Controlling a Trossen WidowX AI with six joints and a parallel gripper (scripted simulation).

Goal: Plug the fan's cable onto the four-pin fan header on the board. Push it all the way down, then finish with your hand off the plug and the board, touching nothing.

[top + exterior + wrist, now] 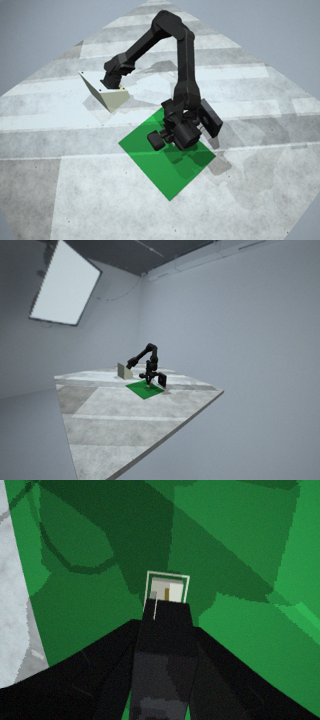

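The black plug is 1 cm behind my gripper tip and 1 cm above it. Round my gripper tip: white four-pin fan header: 4 cm below, 1 cm behind; then green board: 6 cm below, 4 cm to the right; then black cable: 3 cm behind, 2 cm above, 1 cm to the left.
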